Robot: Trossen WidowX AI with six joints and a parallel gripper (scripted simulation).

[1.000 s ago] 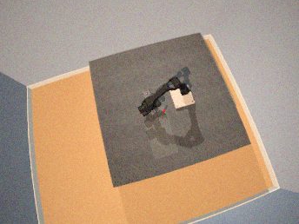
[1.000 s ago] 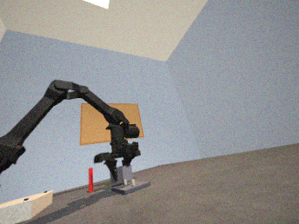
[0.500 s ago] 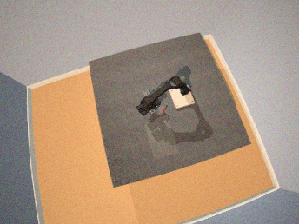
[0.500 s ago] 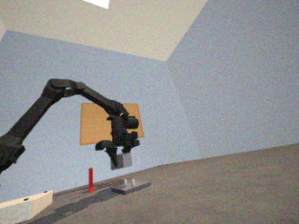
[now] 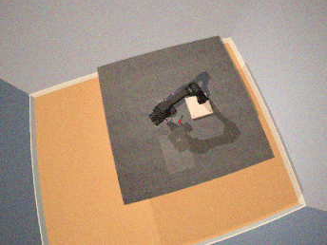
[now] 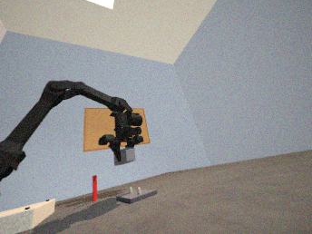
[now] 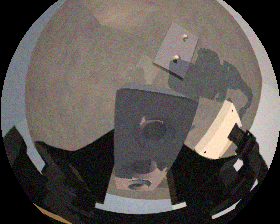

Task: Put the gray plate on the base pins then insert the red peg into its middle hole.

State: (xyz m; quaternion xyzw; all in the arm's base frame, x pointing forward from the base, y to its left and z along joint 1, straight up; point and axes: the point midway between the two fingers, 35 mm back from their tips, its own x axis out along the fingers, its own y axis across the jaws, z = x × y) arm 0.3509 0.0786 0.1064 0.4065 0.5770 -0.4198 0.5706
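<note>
Right now my gripper tip is 2 cm past the base, 15 cm to the left of it and 10 cm above it. The rest, counted from my gripper tip: red peg 11 cm behind, 4 cm to the left, 7 cm below; then gray plate 3 cm above.
</note>
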